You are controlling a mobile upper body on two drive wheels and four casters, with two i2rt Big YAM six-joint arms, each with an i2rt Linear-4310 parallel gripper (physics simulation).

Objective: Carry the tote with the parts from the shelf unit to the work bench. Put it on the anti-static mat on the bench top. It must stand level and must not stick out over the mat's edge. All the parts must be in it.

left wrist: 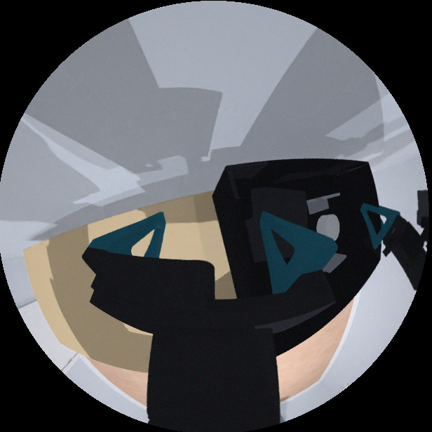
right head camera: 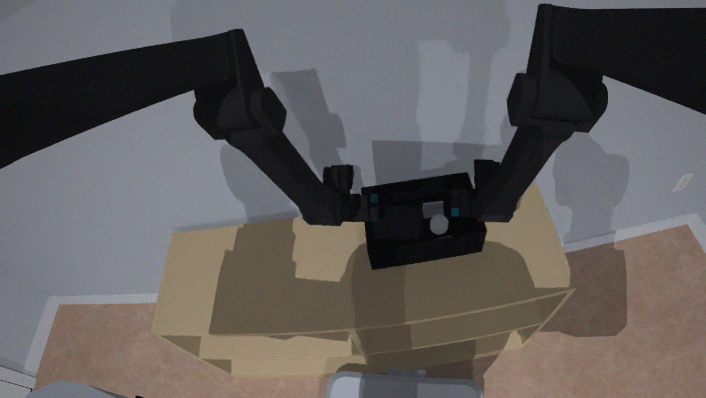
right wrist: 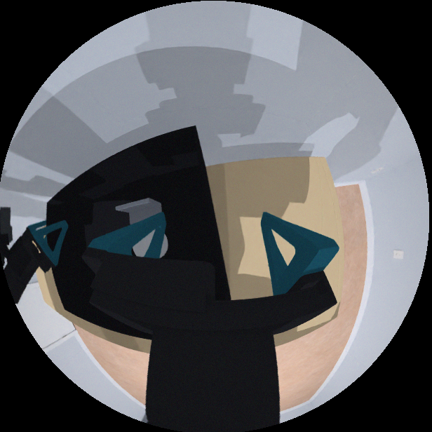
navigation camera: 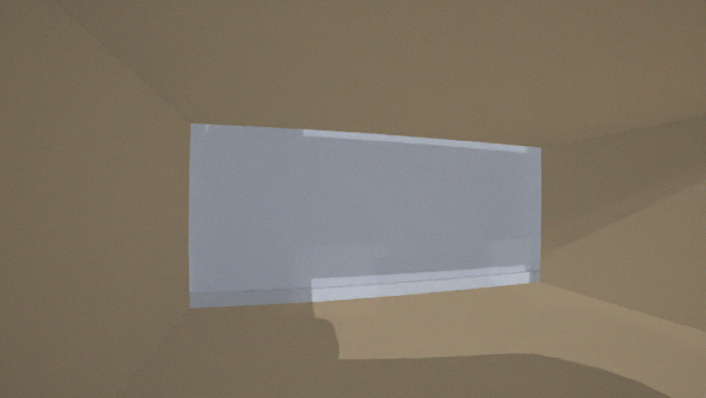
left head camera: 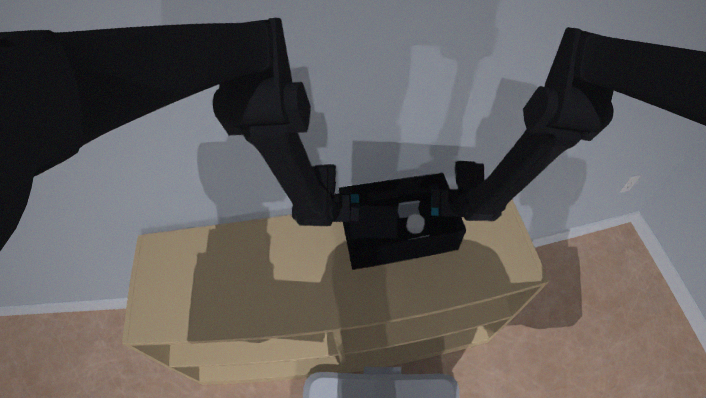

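Places are measured from the left arm's base along level axes (x ahead, y left, z up), in centimetres.
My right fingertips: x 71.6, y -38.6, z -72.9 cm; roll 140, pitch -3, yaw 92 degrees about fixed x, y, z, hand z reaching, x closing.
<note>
Behind a point stands the place of what it marks.
The black tote point(left head camera: 407, 254) {x 56.9, y -26.3, z -76.8 cm} point(right head camera: 430, 253) {x 57.1, y -27.1, z -75.9 cm} stands on the shelf unit's top board point(left head camera: 165, 280) {x 45.4, y 41.9, z -80.0 cm} point(right head camera: 190, 280) {x 43.8, y 42.6, z -80.0 cm}, close to the wall. In it lie a light round part point(left head camera: 415, 224) {x 66.8, y -28.9, z -77.2 cm} point(right head camera: 439, 224) {x 67.0, y -29.2, z -77.3 cm} point(left wrist: 328, 227), a grey block point(left head camera: 409, 209) {x 73.0, y -27.6, z -78.7 cm} point(right head camera: 433, 209) {x 73.0, y -27.4, z -78.7 cm} point(right wrist: 145, 212), a dark box-like part point(left head camera: 377, 222) point(right head camera: 397, 223) {x 68.6, y -17.3, z -79.7 cm} and a partly hidden grey piece point(left wrist: 335, 262). My left gripper point(left head camera: 345, 207) {x 69.9, y -7.0, z -74.2 cm} point(right head camera: 366, 206) {x 69.9, y -7.0, z -74.2 cm} point(left wrist: 212, 216) is open around the tote's left wall, one finger on its inner side. My right gripper point(left head camera: 446, 202) {x 71.6, y -38.6, z -72.9 cm} point(right head camera: 463, 203) {x 71.6, y -38.6, z -72.9 cm} point(right wrist: 213, 217) is open around the right wall likewise. The bench and mat do not show.
A grey wall point(left head camera: 150, 165) {x 66.9, y 42.6, z -54.4 cm} point(right head camera: 125, 165) {x 63.3, y 59.3, z -48.8 cm} rises right behind the shelf unit. A light grey rounded part point(left head camera: 380, 386) {x 27.5, y -21.7, z -115.0 cm} point(right head camera: 405, 386) {x 28.3, y -22.7, z -115.0 cm} lies at the bottom, in front of it. The navigation camera looks through a wooden compartment point(navigation camera: 90, 200) {x 51.4, y -6.7, z -118.7 cm} to the wall point(navigation camera: 365, 200) {x 82.0, y -26.3, z -118.4 cm}.
</note>
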